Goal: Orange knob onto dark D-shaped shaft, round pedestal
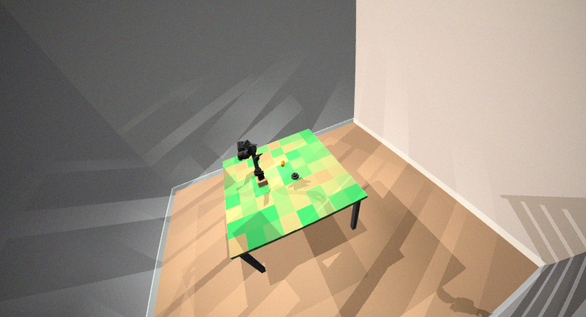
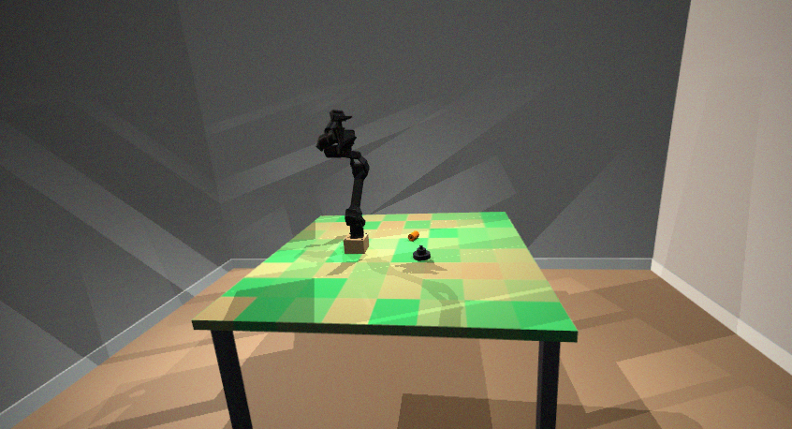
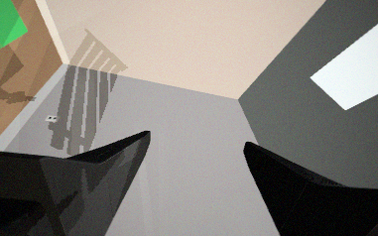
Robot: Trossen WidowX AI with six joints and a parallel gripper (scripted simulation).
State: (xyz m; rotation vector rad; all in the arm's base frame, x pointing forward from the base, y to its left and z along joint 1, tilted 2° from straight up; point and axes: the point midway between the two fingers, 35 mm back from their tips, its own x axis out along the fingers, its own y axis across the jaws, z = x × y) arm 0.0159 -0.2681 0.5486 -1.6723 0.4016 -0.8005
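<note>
The orange knob is 25 cm ahead of my gripper tip, 37 cm to the left of it and 61 cm below it. From my gripper tip the other things lie so: round pedestal 26 cm ahead, 12 cm to the left, 60 cm below.
</note>
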